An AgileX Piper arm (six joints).
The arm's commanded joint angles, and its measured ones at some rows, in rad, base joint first. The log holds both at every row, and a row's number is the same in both.
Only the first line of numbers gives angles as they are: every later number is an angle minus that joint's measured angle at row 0.
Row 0, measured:
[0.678 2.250 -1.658 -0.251 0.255 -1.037]
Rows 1 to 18, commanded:
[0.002 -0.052 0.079 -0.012 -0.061 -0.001]
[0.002 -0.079 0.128 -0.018 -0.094 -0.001]
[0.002 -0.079 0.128 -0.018 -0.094 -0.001]
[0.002 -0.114 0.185 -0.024 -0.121 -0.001]
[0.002 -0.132 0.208 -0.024 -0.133 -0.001]
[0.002 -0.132 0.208 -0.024 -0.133 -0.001]
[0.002 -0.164 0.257 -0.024 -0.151 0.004]
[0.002 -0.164 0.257 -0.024 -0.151 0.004]
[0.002 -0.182 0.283 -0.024 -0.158 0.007]
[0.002 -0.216 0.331 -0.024 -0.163 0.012]
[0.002 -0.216 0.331 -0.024 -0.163 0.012]
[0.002 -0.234 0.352 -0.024 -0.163 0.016]
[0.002 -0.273 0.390 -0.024 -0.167 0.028]
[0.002 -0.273 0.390 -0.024 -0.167 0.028]
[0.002 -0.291 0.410 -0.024 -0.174 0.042]
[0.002 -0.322 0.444 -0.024 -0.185 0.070]
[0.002 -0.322 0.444 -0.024 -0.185 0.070]
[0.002 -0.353 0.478 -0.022 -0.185 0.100]
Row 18, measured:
[0.000 -0.305 0.436 -0.019 -0.170 0.052]
